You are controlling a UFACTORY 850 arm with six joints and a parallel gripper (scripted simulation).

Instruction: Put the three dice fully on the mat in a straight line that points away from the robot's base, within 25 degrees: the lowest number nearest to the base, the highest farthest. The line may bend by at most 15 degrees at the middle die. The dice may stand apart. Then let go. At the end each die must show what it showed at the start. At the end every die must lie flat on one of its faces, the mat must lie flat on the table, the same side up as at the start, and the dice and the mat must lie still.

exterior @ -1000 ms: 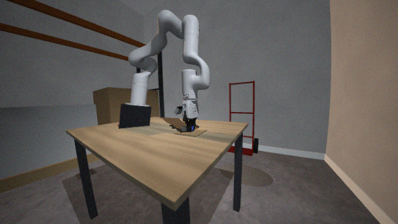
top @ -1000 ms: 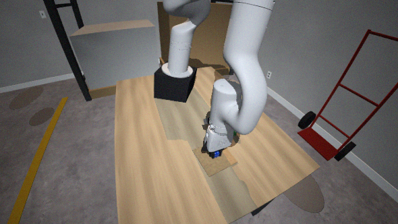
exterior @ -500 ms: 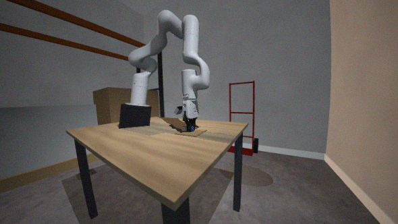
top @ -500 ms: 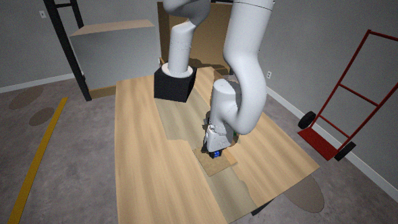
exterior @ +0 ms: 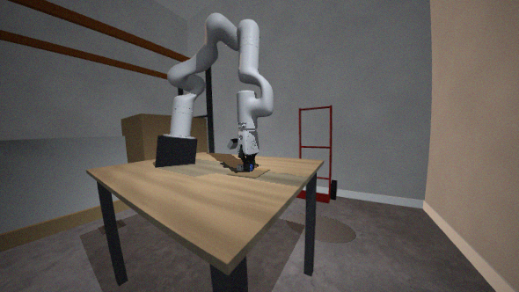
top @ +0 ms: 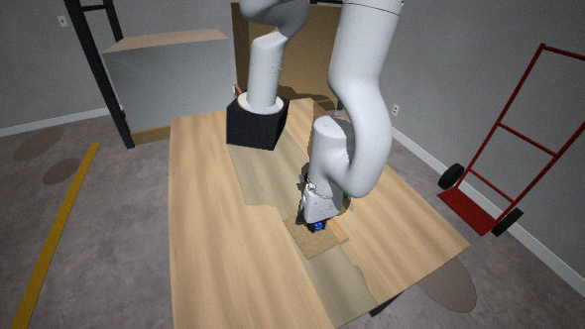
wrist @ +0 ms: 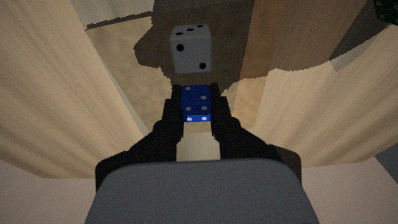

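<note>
The blue die is 1 cm below my hand. From my hand the other things lie so: white die 5 cm behind, 1 cm to the right, 1 cm below; then green die 13 cm to the left, 10 cm behind, 2 cm below; then tan mat 3 cm below.
</note>
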